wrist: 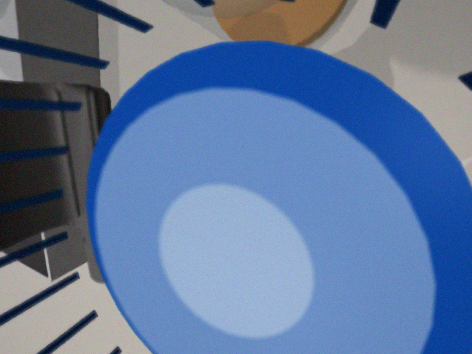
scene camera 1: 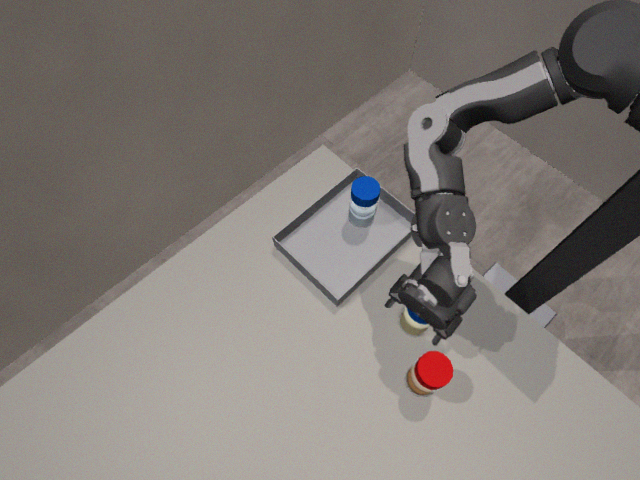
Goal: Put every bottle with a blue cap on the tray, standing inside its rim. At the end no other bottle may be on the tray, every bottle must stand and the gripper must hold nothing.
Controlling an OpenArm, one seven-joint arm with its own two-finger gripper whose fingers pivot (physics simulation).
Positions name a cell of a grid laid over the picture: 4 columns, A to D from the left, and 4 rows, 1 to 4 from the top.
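Red-capped bottle: out of frame in the wrist view, visible in scene camera 1 (C4).
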